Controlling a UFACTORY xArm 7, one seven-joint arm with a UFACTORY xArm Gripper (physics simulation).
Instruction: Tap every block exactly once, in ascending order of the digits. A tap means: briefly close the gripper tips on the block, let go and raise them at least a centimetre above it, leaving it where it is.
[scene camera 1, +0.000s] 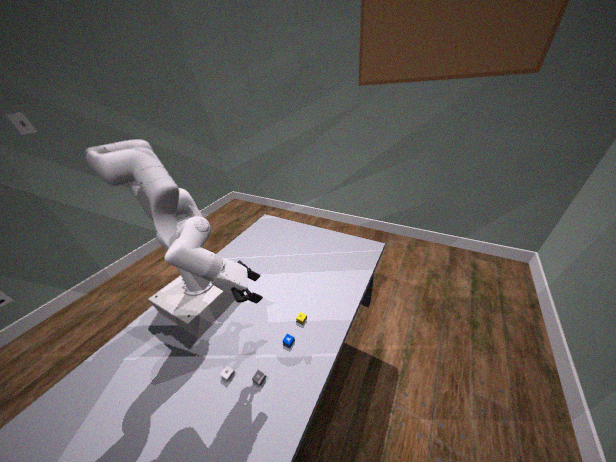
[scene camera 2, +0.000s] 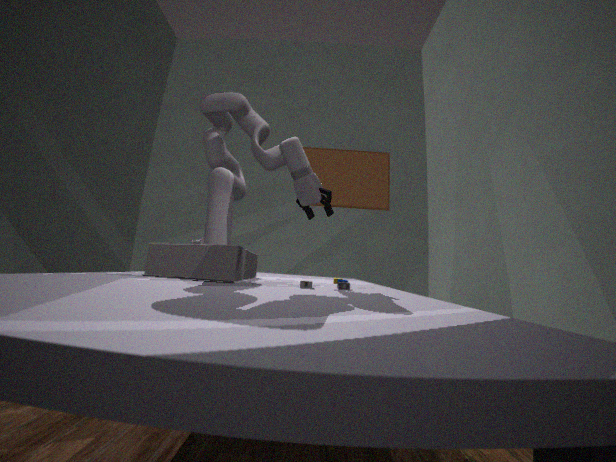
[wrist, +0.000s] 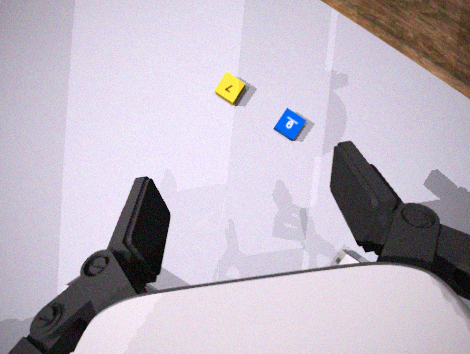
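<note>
My gripper (scene camera 1: 257, 287) (scene camera 2: 320, 216) (wrist: 244, 180) is open and empty, tilted, high above the table between the arm's base and the blocks. A yellow block (scene camera 1: 301, 317) (scene camera 2: 336, 280) (wrist: 230, 88) with a 7 lies farthest from the white block. A blue block (scene camera 1: 288, 340) (scene camera 2: 344, 281) (wrist: 290, 124) beside it carries a barred digit, 6 or 9; the bar suggests 9. A white block (scene camera 1: 227, 373) (scene camera 2: 306, 284) (wrist: 348, 257) is partly hidden in the wrist view; its digit is unclear. A grey block (scene camera 1: 259, 377) (scene camera 2: 343, 286) lies near it, digit unreadable, and does not show in the wrist view.
The blocks stand apart on the white table (scene camera 1: 320, 255) (scene camera 2: 150, 340). The arm's base stands on a pale plinth (scene camera 1: 172, 312) (scene camera 2: 195, 261) at the table's side. The table edge runs beyond the blocks, with wooden floor (scene camera 1: 450, 325) (wrist: 425, 35) past it. Arm shadows cross the table.
</note>
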